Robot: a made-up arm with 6 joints.
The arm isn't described. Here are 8 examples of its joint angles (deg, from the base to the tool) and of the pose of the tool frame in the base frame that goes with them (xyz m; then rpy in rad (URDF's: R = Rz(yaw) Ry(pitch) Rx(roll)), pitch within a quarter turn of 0, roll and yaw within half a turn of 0).
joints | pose
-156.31 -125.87 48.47 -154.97 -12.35 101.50 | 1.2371 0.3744 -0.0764 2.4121 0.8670 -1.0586
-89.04 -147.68 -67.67 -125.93 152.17 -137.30 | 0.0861 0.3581 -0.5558 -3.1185 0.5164 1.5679
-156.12 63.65 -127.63 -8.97 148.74 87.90 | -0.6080 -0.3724 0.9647 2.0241 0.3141 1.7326
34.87 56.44 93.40 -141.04 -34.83 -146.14 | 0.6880 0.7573 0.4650 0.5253 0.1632 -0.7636
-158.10 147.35 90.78 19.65 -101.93 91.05 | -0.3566 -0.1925 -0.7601 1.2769 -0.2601 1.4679
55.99 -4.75 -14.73 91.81 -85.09 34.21 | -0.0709 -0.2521 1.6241 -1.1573 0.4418 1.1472
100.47 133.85 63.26 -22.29 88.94 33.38 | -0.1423 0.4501 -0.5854 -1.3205 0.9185 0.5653
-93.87 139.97 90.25 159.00 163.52 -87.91 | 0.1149 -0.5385 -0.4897 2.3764 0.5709 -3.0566
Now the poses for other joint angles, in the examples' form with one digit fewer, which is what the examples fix.
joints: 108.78 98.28 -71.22 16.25 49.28 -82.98
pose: -0.535 1.155 0.570 -1.505 -0.378 -2.274
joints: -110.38 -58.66 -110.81 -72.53 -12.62 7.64
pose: 0.493 0.821 0.325 0.653 -0.282 -1.067
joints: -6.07 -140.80 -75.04 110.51 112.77 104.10
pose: -0.342 0.337 -0.601 -1.642 0.304 3.043
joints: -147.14 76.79 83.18 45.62 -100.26 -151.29
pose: -0.987 -0.573 0.365 -1.521 0.623 -1.934
